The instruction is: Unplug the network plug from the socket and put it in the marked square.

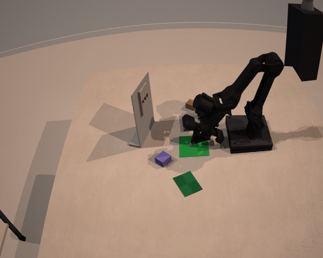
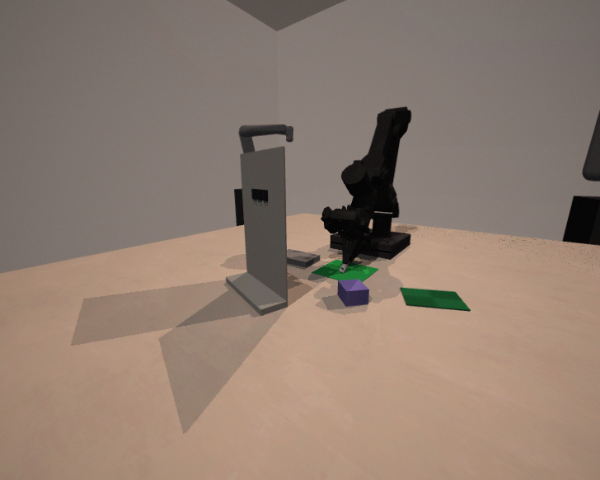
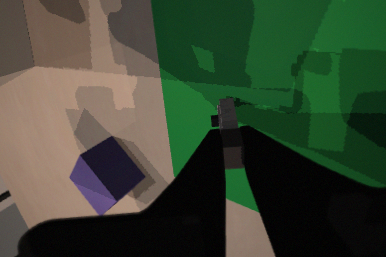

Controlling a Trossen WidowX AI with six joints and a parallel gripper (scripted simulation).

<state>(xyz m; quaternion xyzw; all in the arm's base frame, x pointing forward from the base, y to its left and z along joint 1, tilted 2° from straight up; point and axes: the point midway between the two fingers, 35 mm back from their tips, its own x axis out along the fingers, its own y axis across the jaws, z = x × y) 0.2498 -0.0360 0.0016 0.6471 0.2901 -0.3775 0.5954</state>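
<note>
My gripper tip is now right at the grey network plug. Round my gripper tip: bright green square (1 cm behind, 2 cm below); flat grey block (3 cm behind, 14 cm to the right, 1 cm below); purple cube (13 cm ahead, 5 cm to the left).
</note>
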